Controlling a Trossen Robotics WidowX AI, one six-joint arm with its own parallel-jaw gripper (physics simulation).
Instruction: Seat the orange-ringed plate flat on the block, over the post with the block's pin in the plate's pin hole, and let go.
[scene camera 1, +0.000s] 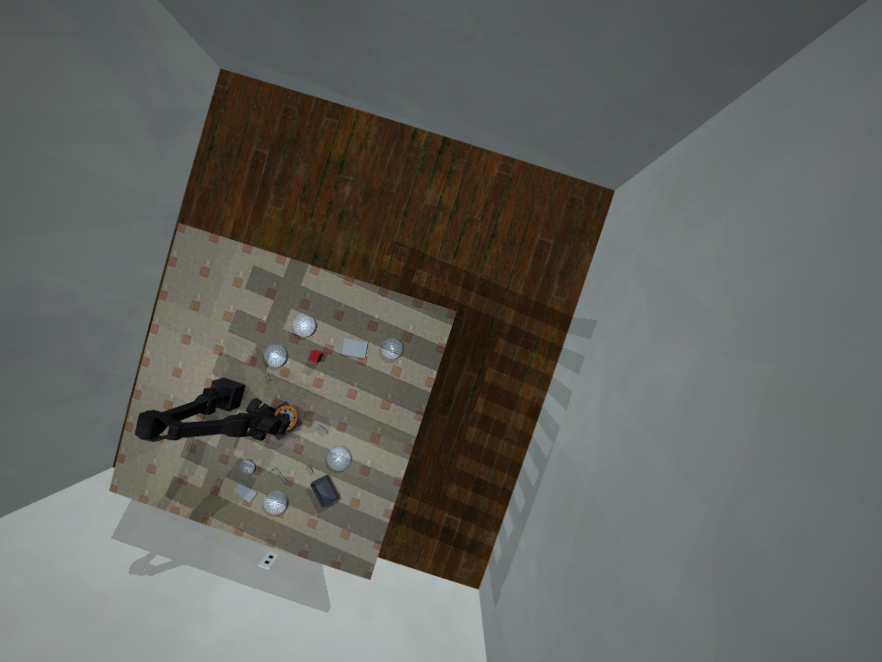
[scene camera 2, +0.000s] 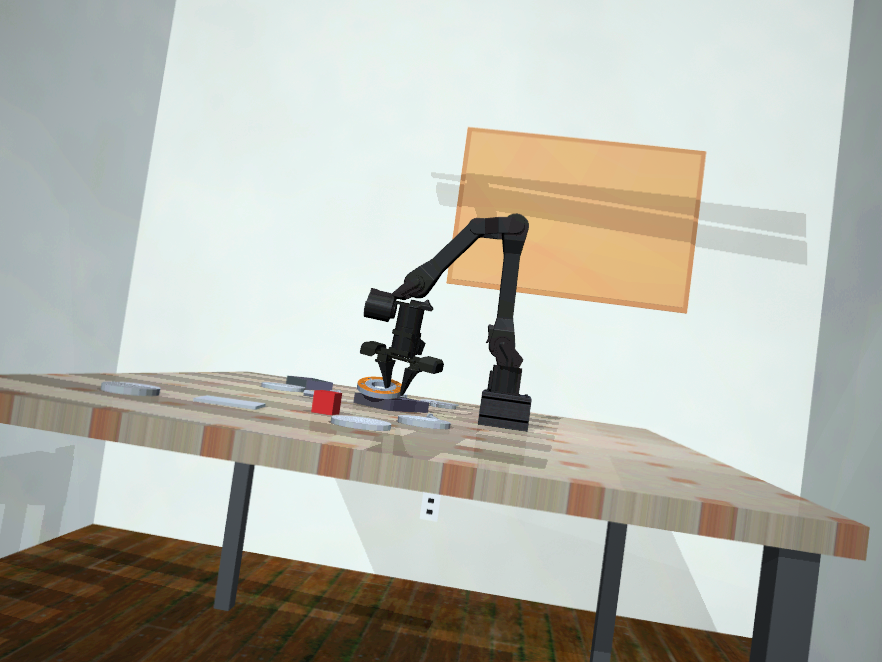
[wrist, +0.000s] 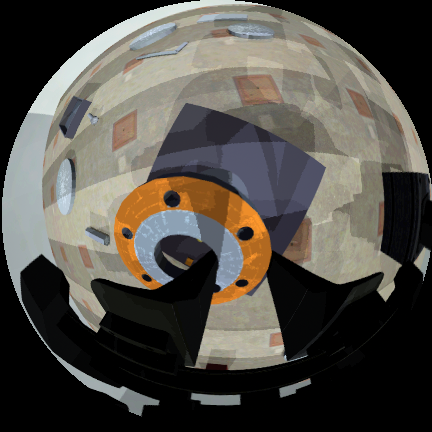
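Seen in the pictures: gripper, between the fingertips: (scene camera 1: 279, 413) (scene camera 2: 394, 393) (wrist: 241, 255); arm's base, origin of its link: (scene camera 1: 222, 395) (scene camera 2: 504, 393).
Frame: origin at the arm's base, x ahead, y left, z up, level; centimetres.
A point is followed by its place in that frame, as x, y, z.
Note:
The orange-ringed plate (scene camera 1: 287, 408) {27.5, -0.6, -3.4} (scene camera 2: 364, 381) {31.6, -5.0, -1.9} (wrist: 140, 206) {28.6, -8.6, -0.8} is silver inside its orange ring, with a large centre hole and small holes around the ring. My gripper (scene camera 2: 396, 389) {24.4, -3.7, -3.6} (wrist: 241, 255) {24.4, -3.7, -3.6} is shut on its near rim, one finger through the centre hole and one outside. The dark block (scene camera 2: 398, 404) {22.9, -0.8, -5.7} (wrist: 250, 160) {22.1, -9.7, -4.8} lies beneath the plate and sticks out past it on one side. The plate is tilted against the block's top and does not lie flat. In the wrist view, a small orange spot and a sliver of yellow show through the hole. The post is mostly hidden, and I cannot tell where the pin is.
A red cube (scene camera 1: 314, 355) {34.8, 24.9, -3.3} (scene camera 2: 327, 401) {34.3, 26.4, -4.9}, several silver discs, one of them a disc (scene camera 1: 338, 458) {53.1, -19.0, -6.3} (wrist: 65, 186) {51.2, -18.4, -6.3}, a light flat slab (scene camera 1: 354, 347) {50.3, 31.5, -6.6} (scene camera 2: 229, 402) {49.6, 34.4, -6.7} and a dark tray (scene camera 1: 324, 491) {49.6, -35.9, -7.0} (wrist: 75, 117) {46.1, -30.6, -5.4} lie around the block. A small grey bar (scene camera 1: 322, 428) {43.4, -7.2, -6.4} (wrist: 97, 235) {42.0, -7.8, -6.1} lies beside it.

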